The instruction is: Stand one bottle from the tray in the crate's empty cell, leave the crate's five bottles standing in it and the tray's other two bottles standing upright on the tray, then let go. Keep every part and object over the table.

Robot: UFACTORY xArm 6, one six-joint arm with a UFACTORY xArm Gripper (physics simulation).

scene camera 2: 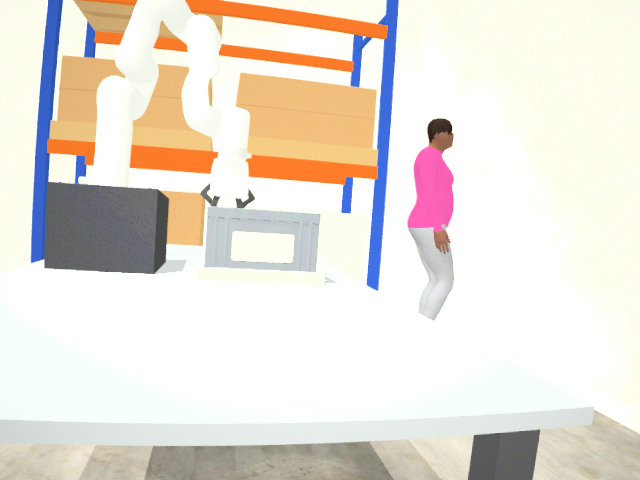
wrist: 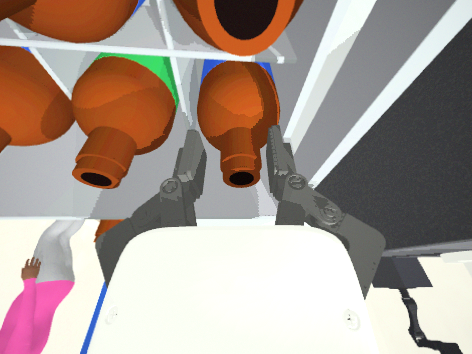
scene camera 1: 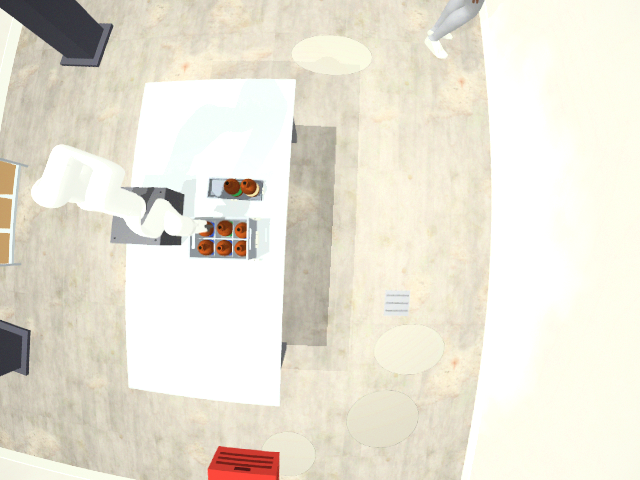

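Seen in the pictures: gripper, fingertip midpoint: [wrist: 234,141]; arm's base at its link origin: [scene camera 2: 109,191].
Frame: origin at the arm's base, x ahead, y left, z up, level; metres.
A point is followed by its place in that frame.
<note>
The grey crate [scene camera 1: 252,250] @(x 0.562, y -0.088, z -0.111 m) [scene camera 2: 217,242] @(x 0.326, y -0.169, z -0.107 m) stands on the table with a bottle in each of its two rows of three cells. My gripper [scene camera 1: 206,226] @(x 0.326, y -0.033, z -0.066 m) [scene camera 2: 227,204] [wrist: 234,141] @(x 0.326, y -0.033, z -0.066 m) is open, its fingers on either side of the neck of an upright brown bottle with a blue band [scene camera 1: 206,234] @(x 0.341, y -0.054, z -0.084 m) [wrist: 237,110] @(x 0.328, y -0.053, z -0.076 m), in the crate's corner cell nearest the robot base. Gaps show between neck and fingers. A green-banded bottle [scene camera 1: 224,227] @(x 0.430, y -0.008, z -0.054 m) [wrist: 122,97] @(x 0.407, y -0.041, z -0.084 m) stands in the neighbouring cell. The tray [scene camera 1: 217,189] @(x 0.309, y 0.172, z -0.192 m) holds two upright bottles, one [scene camera 1: 231,185] @(x 0.423, y 0.183, z -0.058 m) beside the other [scene camera 1: 248,185] @(x 0.501, y 0.194, z -0.055 m); its end nearest the base is bare.
The robot's dark base block [scene camera 1: 124,227] @(x -0.029, y -0.091, z 0.006 m) [scene camera 2: 103,227] @(x 0.046, y -0.156, z -0.090 m) [wrist: 425,140] @(x 0.160, y -0.057, z -0.076 m) is close beside the crate. The tray lies across a narrow gap from the crate on the white table [scene camera 1: 206,330] @(x 0.372, y -0.540, z -0.197 m) [scene camera 2: 289,361] @(x 0.495, y -0.752, z -0.197 m). A person in pink [scene camera 2: 431,196] [wrist: 30,315] stands beyond the table.
</note>
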